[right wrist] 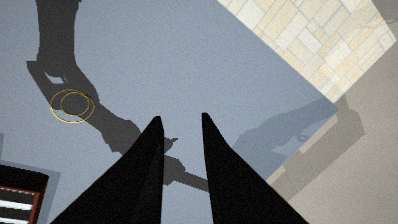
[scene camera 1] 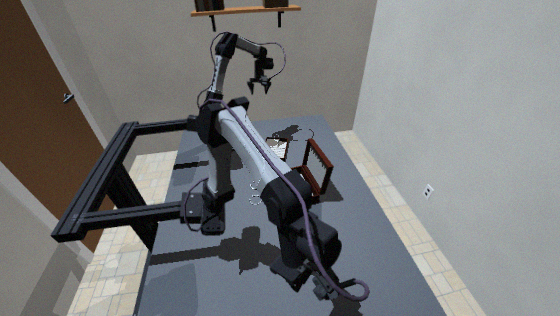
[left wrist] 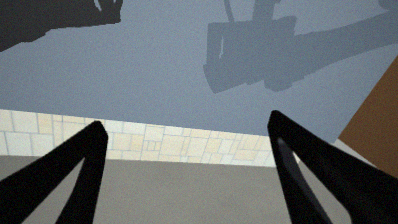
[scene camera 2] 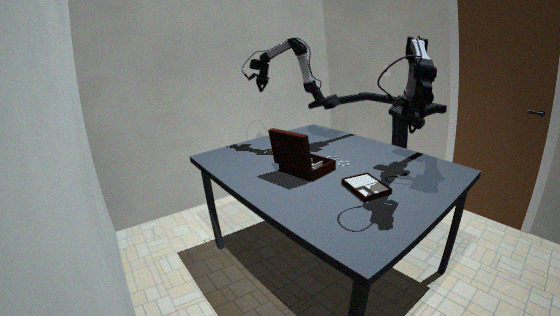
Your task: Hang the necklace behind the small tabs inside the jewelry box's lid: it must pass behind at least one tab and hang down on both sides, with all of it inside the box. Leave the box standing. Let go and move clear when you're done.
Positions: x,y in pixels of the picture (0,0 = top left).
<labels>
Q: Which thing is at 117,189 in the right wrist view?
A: The right gripper.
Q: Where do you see a shallow tray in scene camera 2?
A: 367,184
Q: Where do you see a jewelry box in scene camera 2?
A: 291,150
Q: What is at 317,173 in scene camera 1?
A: A jewelry box.
</labels>
